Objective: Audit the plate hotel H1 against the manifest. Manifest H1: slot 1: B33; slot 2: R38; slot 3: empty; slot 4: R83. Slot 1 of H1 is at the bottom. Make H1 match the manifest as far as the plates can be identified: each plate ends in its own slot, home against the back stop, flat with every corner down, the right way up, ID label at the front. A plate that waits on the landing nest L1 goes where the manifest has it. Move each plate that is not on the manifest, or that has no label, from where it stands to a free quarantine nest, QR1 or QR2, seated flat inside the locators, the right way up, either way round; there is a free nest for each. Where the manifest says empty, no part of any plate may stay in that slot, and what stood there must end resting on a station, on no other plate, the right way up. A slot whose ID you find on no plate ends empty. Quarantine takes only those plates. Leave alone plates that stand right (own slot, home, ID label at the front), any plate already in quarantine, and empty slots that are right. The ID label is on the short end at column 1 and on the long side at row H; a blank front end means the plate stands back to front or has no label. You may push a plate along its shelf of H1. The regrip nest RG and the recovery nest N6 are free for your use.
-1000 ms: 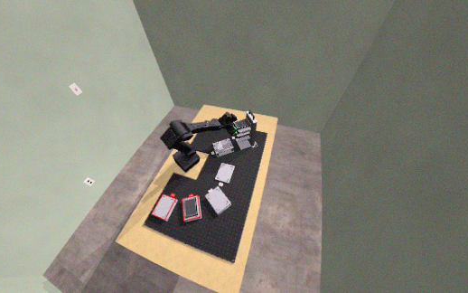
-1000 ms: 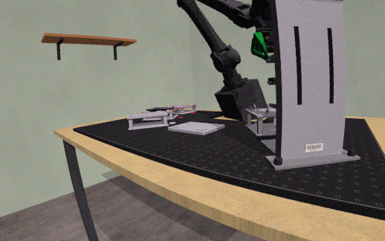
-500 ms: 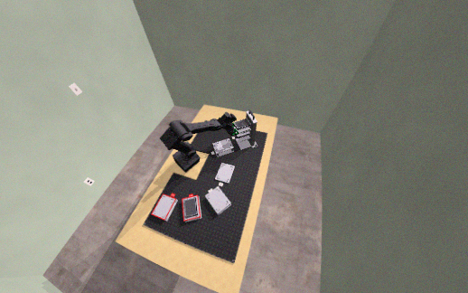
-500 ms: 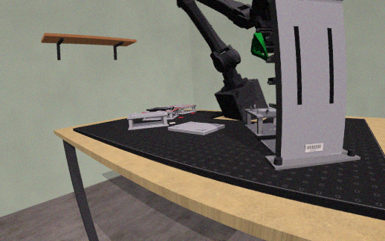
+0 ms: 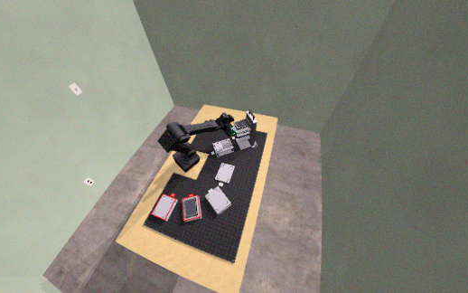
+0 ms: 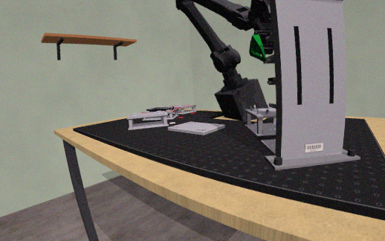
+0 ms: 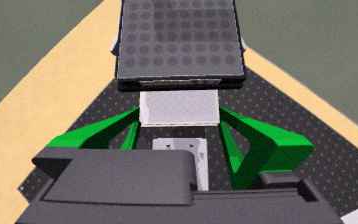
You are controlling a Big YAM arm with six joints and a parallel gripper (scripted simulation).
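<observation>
Right now my hand is 5 cm short of the pale plate, 2 cm to the right of it and 1 cm above it. From my hand the other things lie so: dark plate: 7 cm ahead, 6 cm below, 4 cm to the left; then H1 tag: 21 cm below, 10 cm to the left, 2 cm behind; then grey back panel: 14 cm ahead, 7 cm to the left, 6 cm below.
</observation>
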